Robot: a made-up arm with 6 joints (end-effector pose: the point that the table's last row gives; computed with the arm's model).
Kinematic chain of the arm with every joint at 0, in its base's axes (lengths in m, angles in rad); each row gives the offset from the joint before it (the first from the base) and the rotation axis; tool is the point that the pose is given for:
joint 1: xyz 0 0 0.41 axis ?
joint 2: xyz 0 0 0 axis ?
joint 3: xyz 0 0 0.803 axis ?
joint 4: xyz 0 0 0 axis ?
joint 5: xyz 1.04 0 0 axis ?
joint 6: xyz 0 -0.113 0 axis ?
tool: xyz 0 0 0
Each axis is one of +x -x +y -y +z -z.
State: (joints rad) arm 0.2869 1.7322 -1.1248 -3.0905 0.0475 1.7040
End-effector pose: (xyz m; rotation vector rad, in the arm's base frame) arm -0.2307 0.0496 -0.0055 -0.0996 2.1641 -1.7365
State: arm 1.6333 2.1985 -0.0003 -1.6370 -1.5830 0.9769
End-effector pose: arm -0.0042 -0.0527 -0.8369 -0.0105 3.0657 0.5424
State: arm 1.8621 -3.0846 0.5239 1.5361 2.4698 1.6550
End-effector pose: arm 0.2690 -0.8836 -0.9607 0.2740 -0.6368 2.4366
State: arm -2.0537 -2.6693 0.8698 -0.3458 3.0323 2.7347
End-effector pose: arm 0.5276 1.2353 -0.6724 1.4703 -2.5087 0.3094
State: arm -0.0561 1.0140 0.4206 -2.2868 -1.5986 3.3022
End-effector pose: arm 1.4980 -0.0098 0.1821 -0.5726 -0.9892 0.6684
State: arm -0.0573 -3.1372 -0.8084 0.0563 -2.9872 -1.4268
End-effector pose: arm -0.7284 -0.0712 0.3579 1.4396 0.4858 -0.5391
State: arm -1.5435 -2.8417 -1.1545 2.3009 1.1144 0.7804
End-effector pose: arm 0.0633 0.4435 0.6660 1.9401 -0.9497 0.2278
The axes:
joint 1: +z
joint 2: +y
joint 3: -y
joint 4: -x
joint 5: -y
joint 6: -x

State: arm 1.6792 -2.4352 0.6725 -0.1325 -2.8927 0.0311
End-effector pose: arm 0.2801 -1.5388 -0.1507 0.0583 -0.2988 1.6833
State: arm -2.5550 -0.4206 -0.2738 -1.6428 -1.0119 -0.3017
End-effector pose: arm -0.5930 -0.4039 1.1836 1.2880 -1.3849 -0.9602
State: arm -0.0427 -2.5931 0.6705 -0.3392 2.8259 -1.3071
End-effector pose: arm -1.4588 -0.0443 -0.3645 0.9737 0.0906 -0.2207
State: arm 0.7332 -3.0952 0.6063 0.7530 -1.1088 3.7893
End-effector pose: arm -0.5968 -0.6485 -1.0100 -1.2158 0.9125 -1.6254
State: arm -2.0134 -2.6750 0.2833 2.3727 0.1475 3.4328
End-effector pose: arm 0.6722 1.2286 -0.1949 -2.1924 -1.3379 -0.0027
